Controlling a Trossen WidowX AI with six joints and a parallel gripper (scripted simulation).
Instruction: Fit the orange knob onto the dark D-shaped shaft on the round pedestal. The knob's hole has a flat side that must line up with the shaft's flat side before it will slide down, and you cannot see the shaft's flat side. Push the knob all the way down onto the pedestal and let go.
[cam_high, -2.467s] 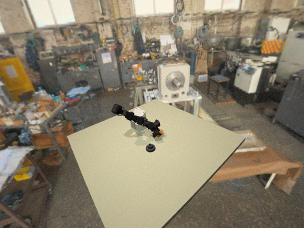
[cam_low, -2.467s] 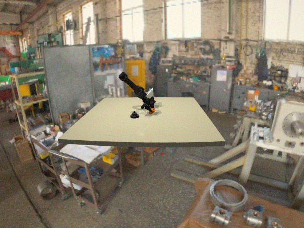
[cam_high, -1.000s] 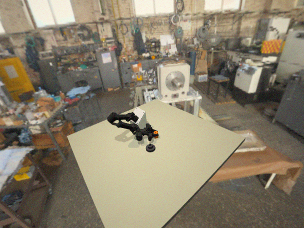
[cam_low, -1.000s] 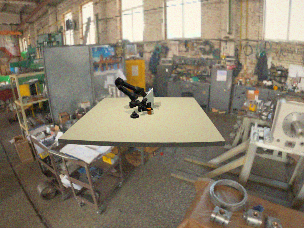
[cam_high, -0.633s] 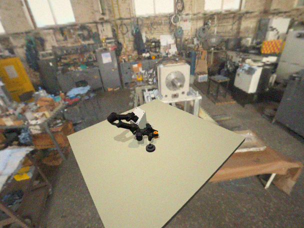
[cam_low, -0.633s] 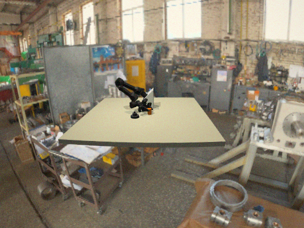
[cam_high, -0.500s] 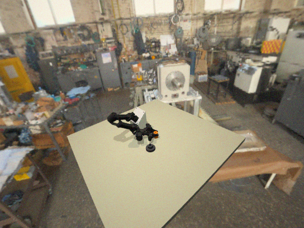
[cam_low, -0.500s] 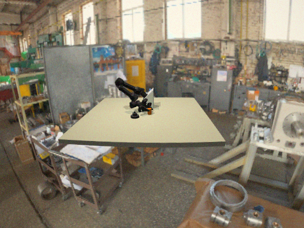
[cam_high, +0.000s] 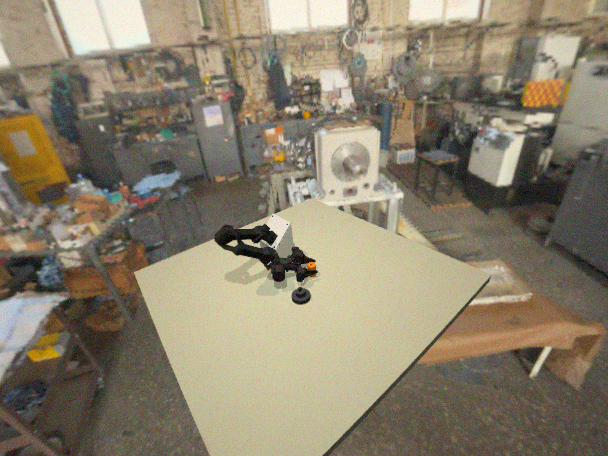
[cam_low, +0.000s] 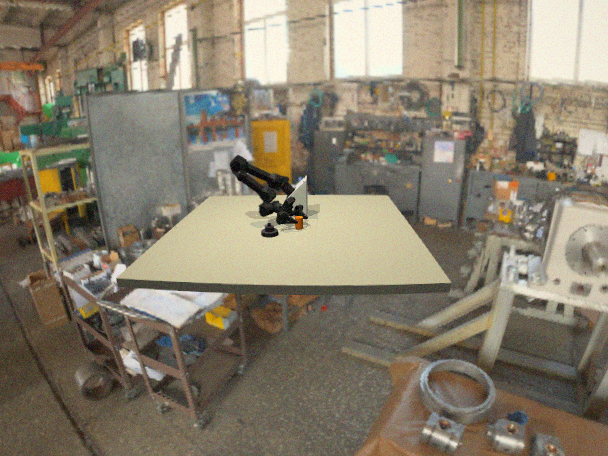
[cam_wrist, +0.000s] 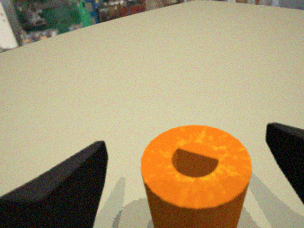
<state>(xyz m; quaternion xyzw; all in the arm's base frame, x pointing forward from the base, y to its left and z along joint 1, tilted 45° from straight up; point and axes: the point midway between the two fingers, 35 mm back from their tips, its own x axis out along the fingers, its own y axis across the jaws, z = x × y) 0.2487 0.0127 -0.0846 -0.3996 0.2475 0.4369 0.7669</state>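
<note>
Right now my gripper tip is 2 cm to the left of the orange knob, 2 cm above it and 1 cm past it. Round my gripper tip: pedestal 15 cm to the right, 9 cm ahead, 2 cm below.
</note>
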